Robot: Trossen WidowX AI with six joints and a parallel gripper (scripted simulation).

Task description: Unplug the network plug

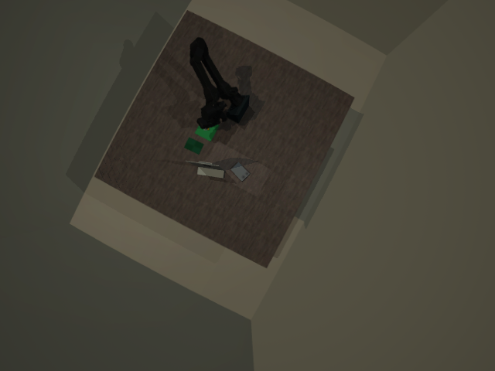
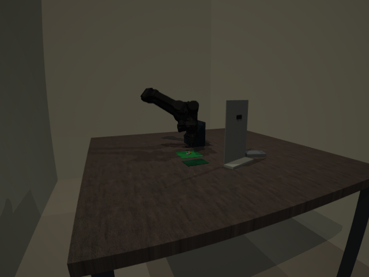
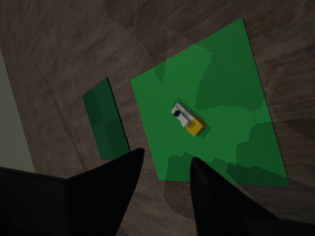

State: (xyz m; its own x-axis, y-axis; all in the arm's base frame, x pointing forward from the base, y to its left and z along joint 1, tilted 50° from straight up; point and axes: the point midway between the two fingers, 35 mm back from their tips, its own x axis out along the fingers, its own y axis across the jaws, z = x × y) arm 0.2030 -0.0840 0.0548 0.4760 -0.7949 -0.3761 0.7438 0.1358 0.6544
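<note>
Now: gripper tip 4 cm above the network plug, 2 cm to the left of it and 1 cm short of it. From my gripper tip the other things lie so: small flat grey box (31 cm to the left, 15 cm ahead, 4 cm below); then grey upright panel (22 cm ahead, 14 cm to the left, 8 cm above); then green marked square (5 cm below, 2 cm to the right).
</note>
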